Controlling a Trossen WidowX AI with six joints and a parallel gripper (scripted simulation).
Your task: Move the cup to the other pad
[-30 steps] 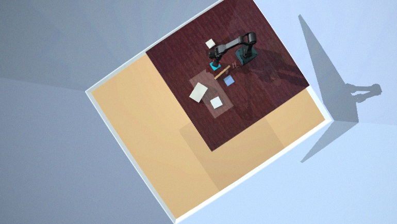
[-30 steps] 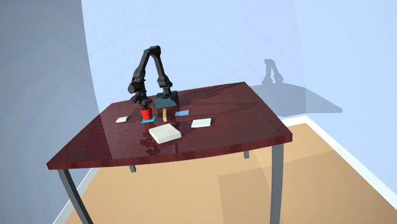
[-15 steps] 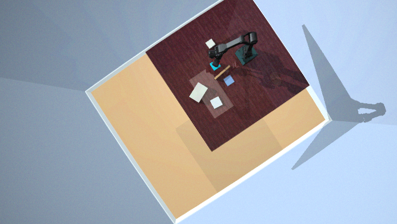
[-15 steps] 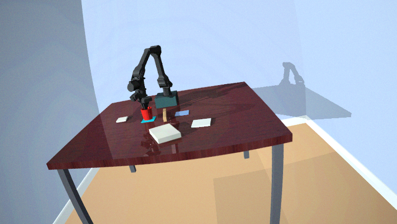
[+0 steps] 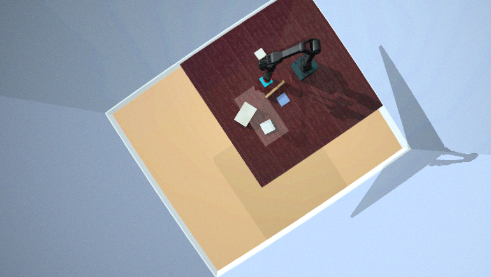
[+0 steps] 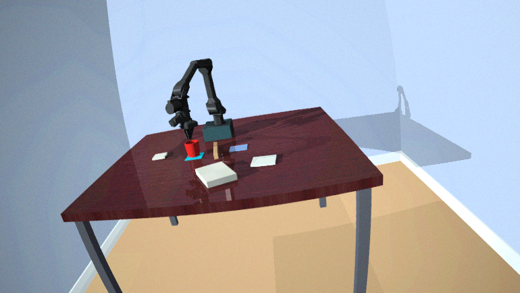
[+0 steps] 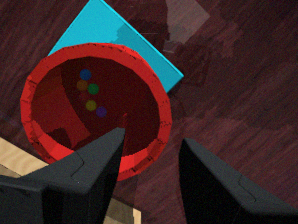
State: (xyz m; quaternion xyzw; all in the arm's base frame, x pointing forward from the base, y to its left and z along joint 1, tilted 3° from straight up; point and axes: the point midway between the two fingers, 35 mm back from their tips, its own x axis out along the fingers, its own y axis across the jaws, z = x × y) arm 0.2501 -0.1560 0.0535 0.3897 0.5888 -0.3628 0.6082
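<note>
Now: the red cup 3 cm ahead of my gripper tip, 1 cm to the left of it and 4 cm below it. From my gripper tip the other things lie so: wooden stick 3 cm ahead, 12 cm to the left, 8 cm below; cyan pad 3 cm ahead, 1 cm to the left, 9 cm below; blue pad 3 cm ahead, 23 cm to the left, 9 cm below.
</note>
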